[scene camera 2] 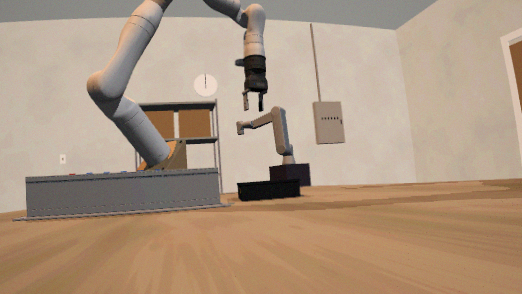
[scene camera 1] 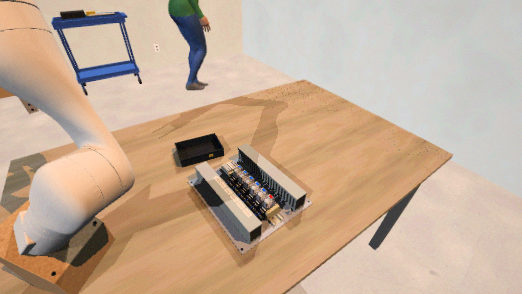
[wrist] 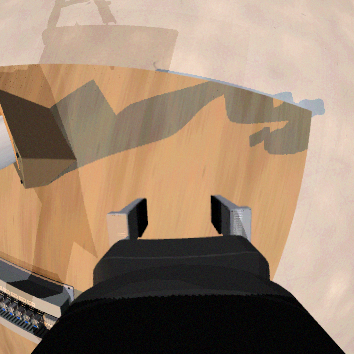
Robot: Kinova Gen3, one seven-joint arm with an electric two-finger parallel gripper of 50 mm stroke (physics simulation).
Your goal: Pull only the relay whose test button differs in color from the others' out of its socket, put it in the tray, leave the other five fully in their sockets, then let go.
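Seen in the pictures: gripper, fingertip midpoint: [scene camera 2: 253, 110] [scene camera 1: 31, 108] [wrist: 178, 210]; arm's base, link origin: [scene camera 2: 158, 156] [scene camera 1: 45, 232] [wrist: 6, 138].
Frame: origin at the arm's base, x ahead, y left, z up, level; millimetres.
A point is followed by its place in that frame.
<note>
The relay with the red test button [scene camera 1: 271, 197] @[z -72, x 435, y -280 mm] [scene camera 2: 72, 174] @[z -72, x 443, y -276 mm] is at the near-right end of the relay row, between two grey wire ducts [scene camera 1: 227, 205] @[z -77, x 340, y -200 mm] [scene camera 2: 120, 194] @[z -111, x 552, y -207 mm] [wrist: 37, 289] @[z -110, x 364, y -94 mm]. The other relays [scene camera 1: 252, 183] @[z -88, x 454, y -195 mm] [wrist: 19, 316] @[z -72, x 453, y -178 mm] in the row have blue buttons; all seem to stand in their sockets, though the ducts hide their lower parts. The black tray [scene camera 1: 197, 159] @[z -123, x 441, y 57 mm] [scene camera 2: 270, 191] @[z -125, x 556, y 62 mm] lies on the table beyond the panel's far-left end. My gripper [scene camera 2: 253, 106] @[z 137, x 116, y 306 mm] [wrist: 178, 210] @[z 137, x 116, y 306 mm] is open and empty, pointing down high above the table. It is outside scene camera 1's view. The tray does not show in the wrist view.
The ducts rise on both sides of the relay row. My arm's base block [scene camera 1: 102, 240] @[z -99, x 72, y -24 mm] [wrist: 45, 132] @[z -65, x -9, y 51 mm] stands on the table [scene camera 1: 360, 145] @[z -140, x 945, y -376 mm]. A second arm [scene camera 2: 281, 131], a shelf unit [scene camera 2: 217, 150], a blue cart [scene camera 1: 90, 21] and a person [scene camera 1: 192, 42] are in the background.
</note>
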